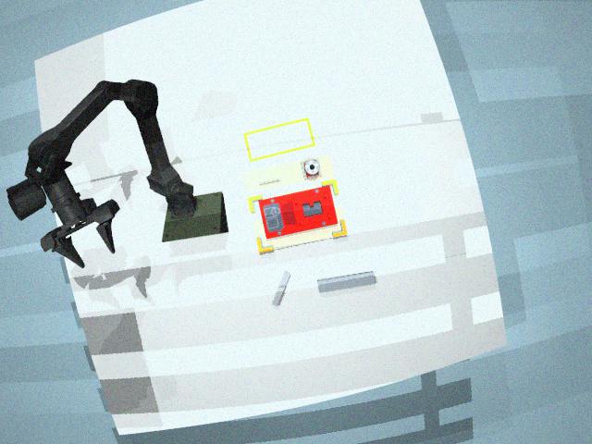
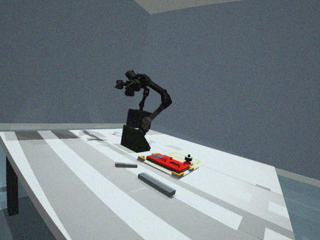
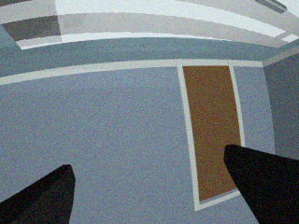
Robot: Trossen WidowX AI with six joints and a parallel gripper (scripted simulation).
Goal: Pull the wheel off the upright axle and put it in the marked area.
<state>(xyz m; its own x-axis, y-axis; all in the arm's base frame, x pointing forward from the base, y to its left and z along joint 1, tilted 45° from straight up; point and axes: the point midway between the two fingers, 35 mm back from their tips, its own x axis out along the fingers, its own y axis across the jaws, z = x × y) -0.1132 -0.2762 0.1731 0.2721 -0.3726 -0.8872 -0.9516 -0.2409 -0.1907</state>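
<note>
Now: the grey spoked wheel 48 cm ahead of my gripper tip, 32 cm below it and 18 cm to the left of it. The rest, counted from my gripper tip: upright axle (48 cm ahead, 32 cm below, 18 cm to the left); long grey bar (55 cm ahead, 35 cm below, 14 cm to the right); thin grey strip (36 cm ahead, 35 cm below, 14 cm to the right).
</note>
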